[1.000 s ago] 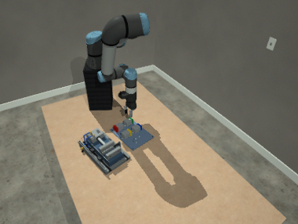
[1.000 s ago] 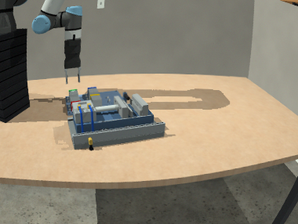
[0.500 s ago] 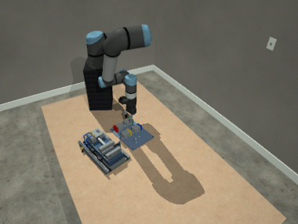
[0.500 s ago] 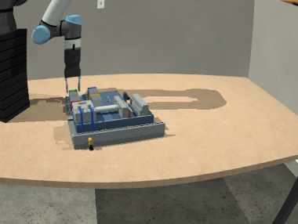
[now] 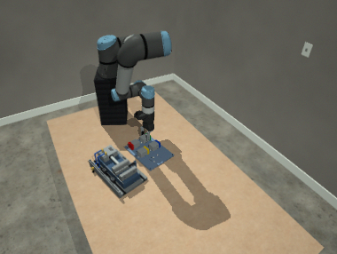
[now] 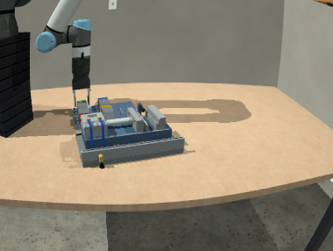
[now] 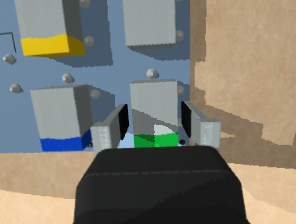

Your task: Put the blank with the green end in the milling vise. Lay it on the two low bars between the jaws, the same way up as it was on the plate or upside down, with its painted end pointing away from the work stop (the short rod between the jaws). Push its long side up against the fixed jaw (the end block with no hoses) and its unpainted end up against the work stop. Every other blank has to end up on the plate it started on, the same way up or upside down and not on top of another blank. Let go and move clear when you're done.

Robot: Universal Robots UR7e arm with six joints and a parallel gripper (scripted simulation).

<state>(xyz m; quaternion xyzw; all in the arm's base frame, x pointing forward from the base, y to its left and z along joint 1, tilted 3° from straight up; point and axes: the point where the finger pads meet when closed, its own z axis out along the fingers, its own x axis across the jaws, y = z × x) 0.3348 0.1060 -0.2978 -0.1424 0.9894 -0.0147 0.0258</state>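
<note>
The green-ended blank lies 30 mm below my hand. From my hand the other things lie so: blue plate 100 mm ahead, 20 mm to the right, 50 mm below; then red-ended blank 30 mm ahead, 90 mm to the right, 30 mm below; then blue-ended blank 90 mm ahead, 30 mm to the left, 30 mm below.
</note>
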